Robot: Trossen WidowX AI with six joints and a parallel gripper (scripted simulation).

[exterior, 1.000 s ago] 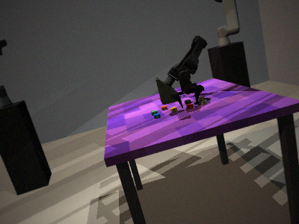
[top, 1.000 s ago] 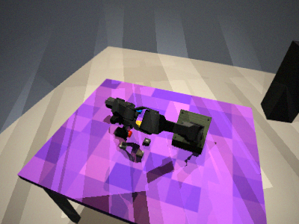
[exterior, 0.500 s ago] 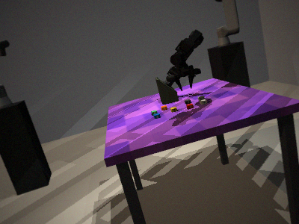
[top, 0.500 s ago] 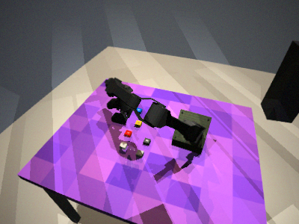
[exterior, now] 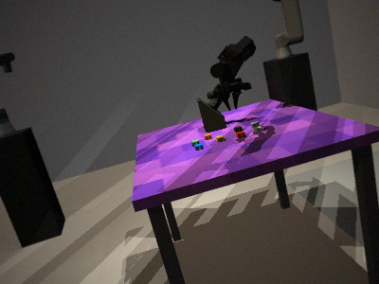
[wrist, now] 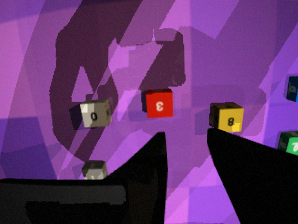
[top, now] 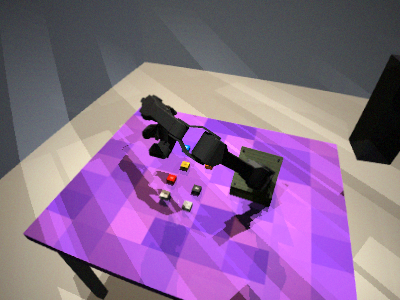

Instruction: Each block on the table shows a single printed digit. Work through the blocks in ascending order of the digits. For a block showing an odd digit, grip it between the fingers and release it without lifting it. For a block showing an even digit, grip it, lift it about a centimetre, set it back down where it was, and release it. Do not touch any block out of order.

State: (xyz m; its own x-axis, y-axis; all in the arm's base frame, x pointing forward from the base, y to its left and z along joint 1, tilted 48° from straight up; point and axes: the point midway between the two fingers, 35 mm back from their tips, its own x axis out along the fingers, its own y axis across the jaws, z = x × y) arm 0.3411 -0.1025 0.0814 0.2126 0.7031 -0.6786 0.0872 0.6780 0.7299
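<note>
Right now my gripper tip is 18 cm to the left of the blue block, 12 cm above it and 2 cm past it. From my gripper tip the other things lie so: black block (12 cm below, 12 cm behind, 5 cm to the left); yellow block (12 cm below, 7 cm to the right, 5 cm behind); red block (12 cm below, 1 cm to the left, 1 cm behind).
</note>
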